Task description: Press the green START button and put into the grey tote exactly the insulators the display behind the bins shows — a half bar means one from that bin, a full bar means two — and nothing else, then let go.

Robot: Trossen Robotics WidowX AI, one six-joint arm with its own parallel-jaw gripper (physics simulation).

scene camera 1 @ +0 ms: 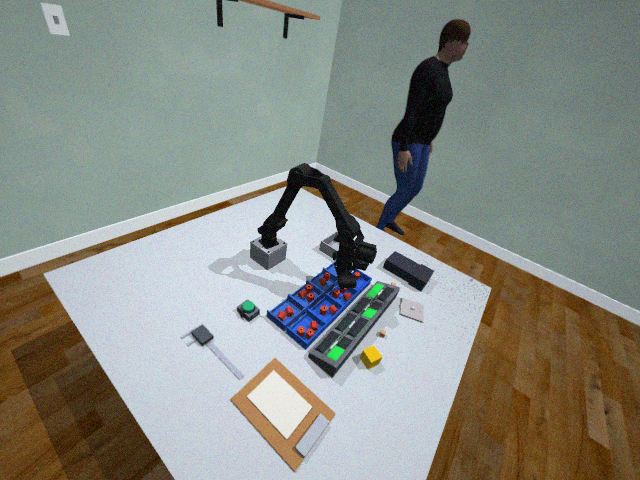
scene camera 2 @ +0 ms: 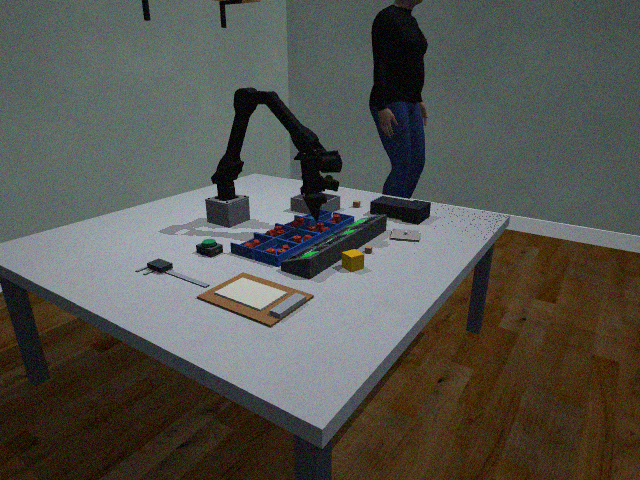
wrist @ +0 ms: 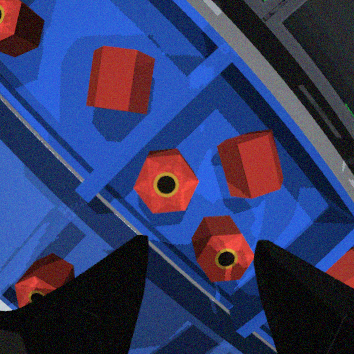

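My gripper [scene camera 1: 346, 284] [scene camera 2: 316, 217] [wrist: 201, 248] is partly open and empty, pointing down over the far part of the blue bins [scene camera 1: 294, 334] [scene camera 2: 258, 256]. In the wrist view, a red insulator [wrist: 223, 250] lies close beside the right fingertip, between the finger lines. Two more insulators, one upright [wrist: 166, 182] and one on its side [wrist: 251, 165], share its bin. The grey tote [scene camera 1: 326, 250] [scene camera 2: 297, 205] stands behind the arm; its contents are hidden. The green START button [scene camera 1: 248, 306] [scene camera 2: 208, 242] is left of the bins. The display [scene camera 1: 321, 362] [scene camera 2: 310, 267] shows three green areas; bar lengths are unclear.
A black box [scene camera 1: 408, 269] [scene camera 2: 400, 208] stands at the back right. A yellow cube [scene camera 1: 371, 356] [scene camera 2: 352, 259] and a flat grey plate [scene camera 1: 412, 310] [scene camera 2: 405, 235] lie beyond the display. A caliper [scene camera 1: 202, 334] [scene camera 2: 159, 265] and a clipboard [scene camera 1: 254, 393] [scene camera 2: 210, 296] lie toward the front. A person [scene camera 1: 425, 103] [scene camera 2: 398, 56] stands behind the table.
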